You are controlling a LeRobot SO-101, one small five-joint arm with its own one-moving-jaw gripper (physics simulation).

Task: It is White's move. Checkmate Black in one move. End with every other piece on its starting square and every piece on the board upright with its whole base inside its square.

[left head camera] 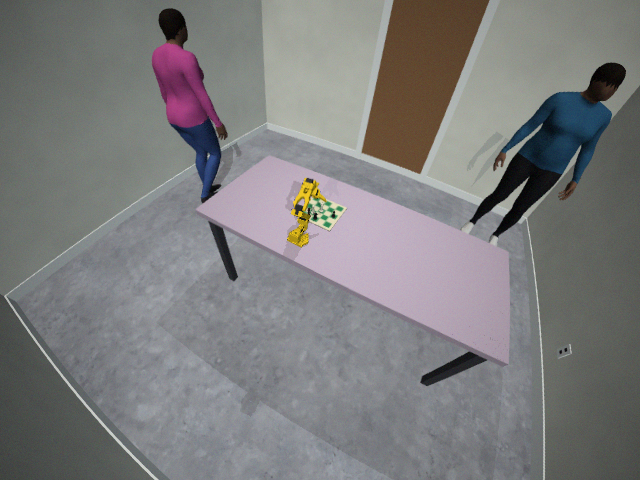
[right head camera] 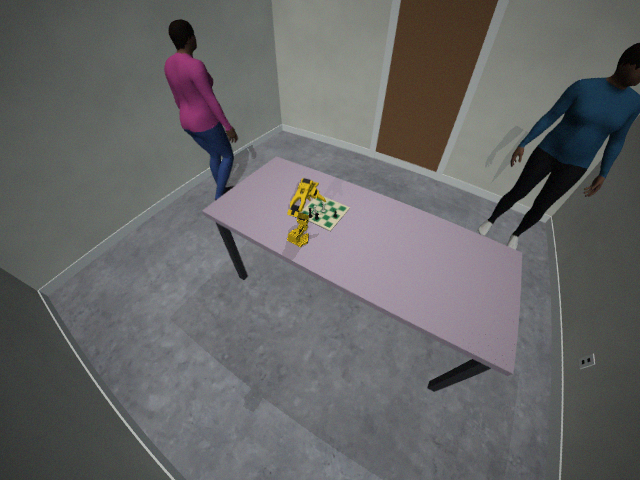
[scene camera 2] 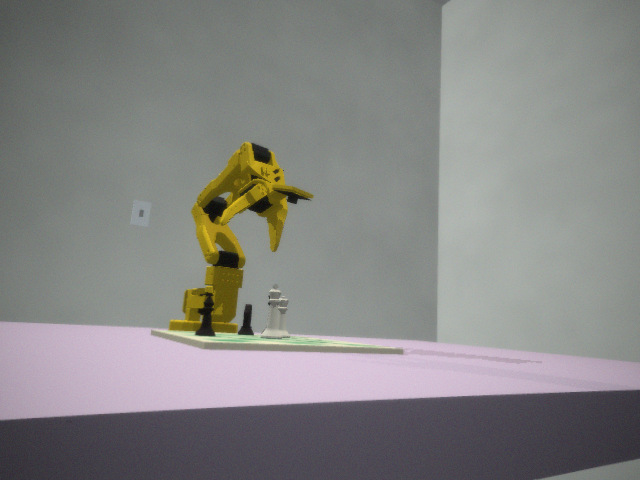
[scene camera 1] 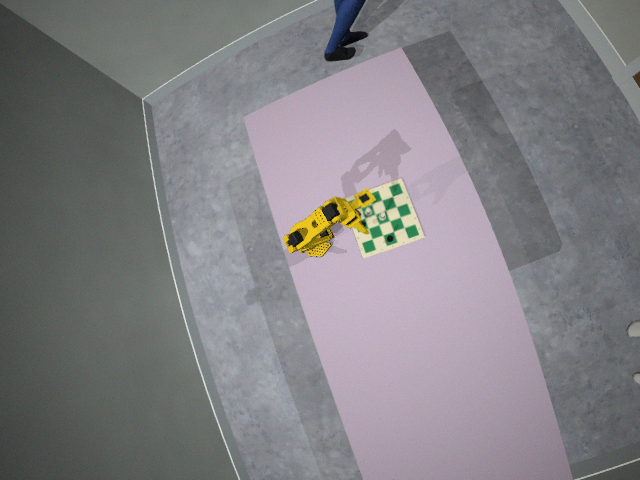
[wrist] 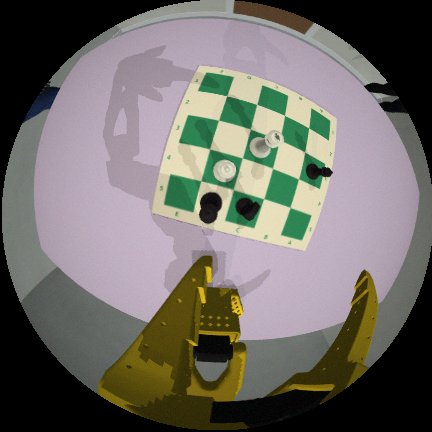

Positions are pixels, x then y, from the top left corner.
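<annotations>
Chessboard visible in the wrist view (222, 110), scene camera 2 (221, 341) and the left head camera view (324, 219), likewise in scene camera 1 and the right head camera view. On the chessboard, (scene camera 1: 401, 222) and (right head camera: 334, 208) are the same spot.
</annotations>
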